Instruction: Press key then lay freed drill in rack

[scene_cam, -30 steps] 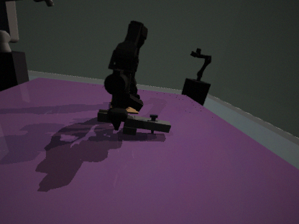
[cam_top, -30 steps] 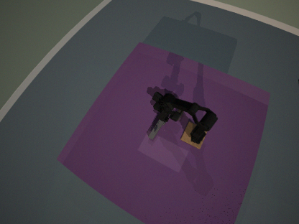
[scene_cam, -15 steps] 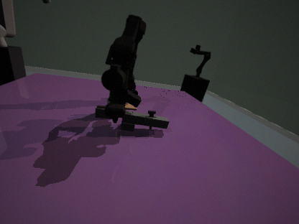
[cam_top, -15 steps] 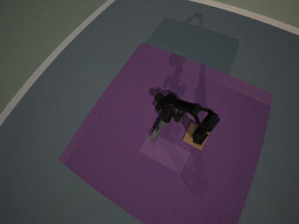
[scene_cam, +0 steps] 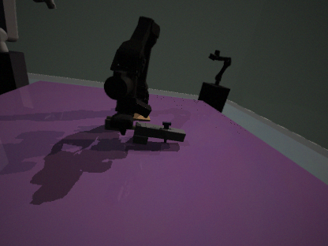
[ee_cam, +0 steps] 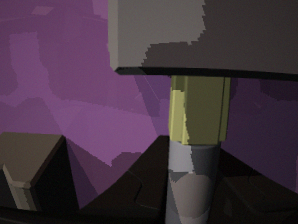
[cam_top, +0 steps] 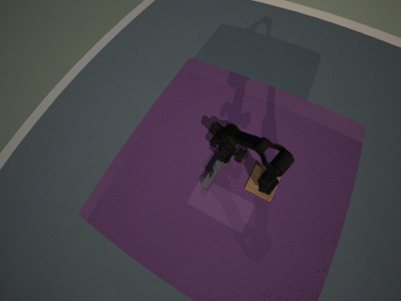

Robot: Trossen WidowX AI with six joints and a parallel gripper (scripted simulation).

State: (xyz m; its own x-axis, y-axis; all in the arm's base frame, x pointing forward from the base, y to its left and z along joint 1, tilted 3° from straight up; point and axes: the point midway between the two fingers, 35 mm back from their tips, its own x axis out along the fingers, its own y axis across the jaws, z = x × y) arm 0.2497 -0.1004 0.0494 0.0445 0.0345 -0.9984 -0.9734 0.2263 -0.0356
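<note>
The drill lies 50 mm to the left of my gripper tip, 30 mm above it and 10 mm ahead of it. From my gripper tip the other things lie so: key 150 mm to the left, 30 mm ahead, 30 mm above; block 120 mm to the left, 30 mm ahead, 20 mm above; rack 80 mm behind, 20 mm to the right.
</note>
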